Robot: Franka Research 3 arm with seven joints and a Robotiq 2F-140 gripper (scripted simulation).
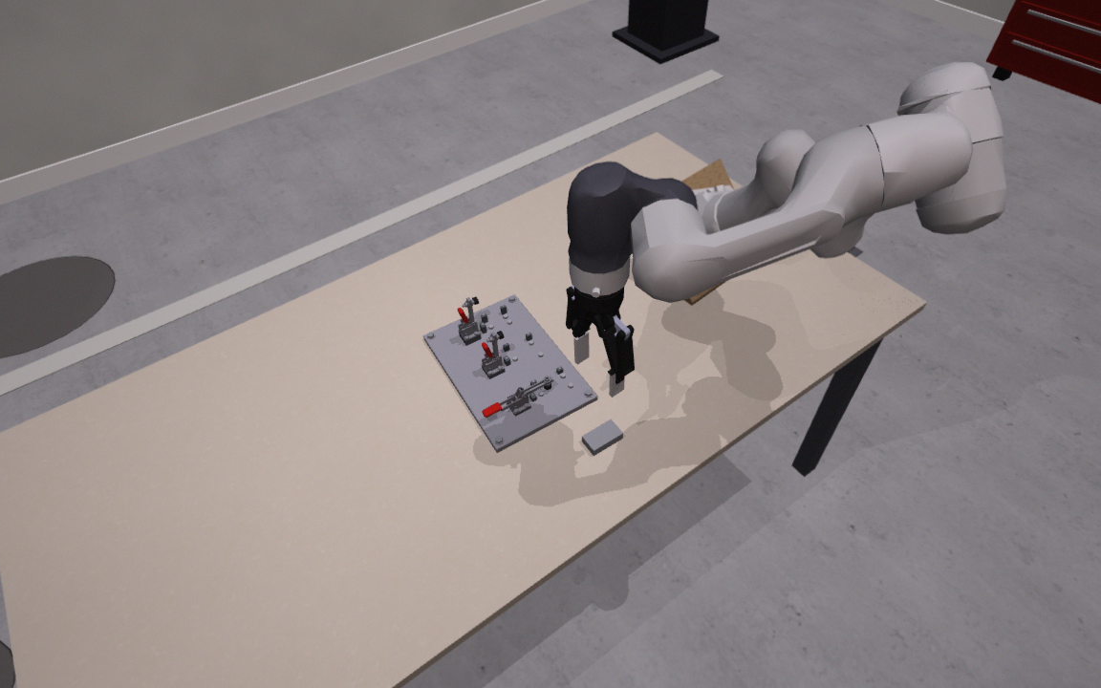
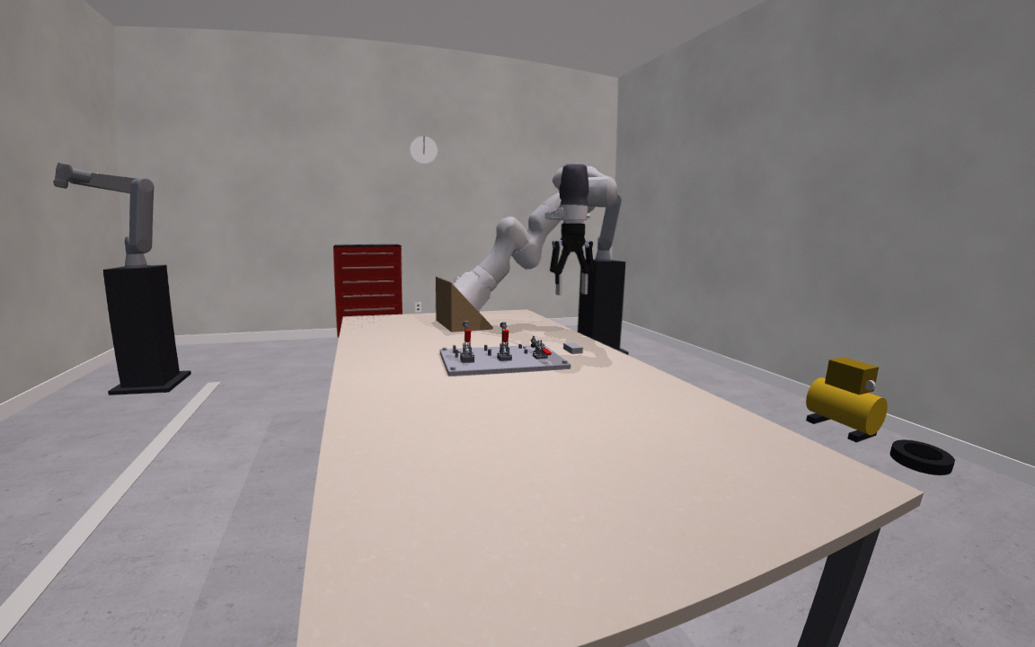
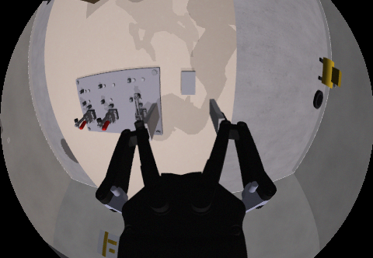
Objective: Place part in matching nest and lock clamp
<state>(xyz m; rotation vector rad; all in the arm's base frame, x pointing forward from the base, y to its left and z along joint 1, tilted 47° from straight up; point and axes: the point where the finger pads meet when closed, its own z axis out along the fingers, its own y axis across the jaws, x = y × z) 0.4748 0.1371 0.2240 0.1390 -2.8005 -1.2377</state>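
Now: the part 21 cm below my hand and 2 cm to the left of it. Also, from my hand: grey fixture plate: 25 cm to the right, 21 cm below, 6 cm ahead.
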